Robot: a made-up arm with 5 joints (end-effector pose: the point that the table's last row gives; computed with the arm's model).
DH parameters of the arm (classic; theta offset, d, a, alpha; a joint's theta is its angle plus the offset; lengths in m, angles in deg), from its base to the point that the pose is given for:
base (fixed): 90 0.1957 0 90
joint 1: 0 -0.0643 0.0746 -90
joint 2: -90 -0.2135 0.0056 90
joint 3: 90 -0.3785 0.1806 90
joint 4: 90 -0.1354 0.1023 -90
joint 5: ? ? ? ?
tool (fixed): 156.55 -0.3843 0 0
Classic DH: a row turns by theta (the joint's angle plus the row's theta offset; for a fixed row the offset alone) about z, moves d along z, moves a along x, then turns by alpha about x.
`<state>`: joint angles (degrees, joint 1 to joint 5).
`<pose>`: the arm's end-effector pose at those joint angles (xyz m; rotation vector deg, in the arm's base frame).
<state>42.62 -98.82 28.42 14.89 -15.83</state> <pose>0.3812 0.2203 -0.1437 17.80 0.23 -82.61</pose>
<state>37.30 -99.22 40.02 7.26 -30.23</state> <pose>0.3501 0.1747 -0.1758 -2.12 -3.03 -66.76</pose>
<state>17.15 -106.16 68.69 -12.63 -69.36</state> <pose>0.2111 -0.0227 -0.2501 -53.93 14.01 -36.90</pose>
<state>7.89 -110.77 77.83 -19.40 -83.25</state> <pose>0.1402 -0.1098 -0.2482 -68.33 28.05 -33.74</pose>
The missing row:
joint 5: 66.55 0 -0.1367 180
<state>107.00 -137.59 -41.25 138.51 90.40</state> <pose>0.3647 0.1063 -0.4226 -18.28 0.54 33.88</pose>
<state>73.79 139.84 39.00 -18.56 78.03</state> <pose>-0.1254 0.3409 0.1550 111.44 -41.00 45.89</pose>
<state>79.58 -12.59 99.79 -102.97 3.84</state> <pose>-0.3636 0.2989 0.3019 -28.71 10.75 -104.08</pose>
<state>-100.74 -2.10 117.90 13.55 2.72</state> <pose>0.1417 -0.2119 -0.2562 -52.05 -70.42 103.26</pose>
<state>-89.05 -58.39 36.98 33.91 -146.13</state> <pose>0.3330 -0.5136 -0.2503 -108.47 55.44 104.12</pose>
